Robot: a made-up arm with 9 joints.
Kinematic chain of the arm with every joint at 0, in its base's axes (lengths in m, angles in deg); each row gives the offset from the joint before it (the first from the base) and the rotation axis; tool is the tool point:
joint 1: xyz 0 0 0.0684 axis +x
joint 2: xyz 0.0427 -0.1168 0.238 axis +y
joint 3: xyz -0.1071 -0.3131 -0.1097 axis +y
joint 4: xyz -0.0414 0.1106 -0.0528 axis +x
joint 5: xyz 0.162 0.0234 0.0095 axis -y
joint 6: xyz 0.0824 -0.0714 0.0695 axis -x
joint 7: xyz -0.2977 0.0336 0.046 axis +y
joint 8: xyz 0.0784 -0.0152 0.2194 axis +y
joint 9: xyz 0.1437 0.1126 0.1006 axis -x
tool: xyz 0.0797 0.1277 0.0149
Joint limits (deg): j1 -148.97..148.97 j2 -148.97..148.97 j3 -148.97..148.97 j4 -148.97..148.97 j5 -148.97..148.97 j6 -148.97..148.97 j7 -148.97..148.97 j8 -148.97..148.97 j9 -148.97..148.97
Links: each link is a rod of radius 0.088 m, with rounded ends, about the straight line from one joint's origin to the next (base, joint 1, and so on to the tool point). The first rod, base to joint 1, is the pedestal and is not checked.
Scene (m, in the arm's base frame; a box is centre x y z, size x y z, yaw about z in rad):
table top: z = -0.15
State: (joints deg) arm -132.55 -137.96 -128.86 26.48 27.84 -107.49 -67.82 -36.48 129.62
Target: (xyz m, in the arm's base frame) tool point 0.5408 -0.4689 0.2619
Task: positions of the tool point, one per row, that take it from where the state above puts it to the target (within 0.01 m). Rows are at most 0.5 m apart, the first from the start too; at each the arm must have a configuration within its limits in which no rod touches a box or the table.
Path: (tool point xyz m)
1: 0.0623 0.8860 0.4579
2: 0.3619 0.6690 0.7215
3: 0.5782 0.2460 0.8077
4: 0.6429 -0.2013 0.6329
5: 0.5408 -0.4689 0.2619

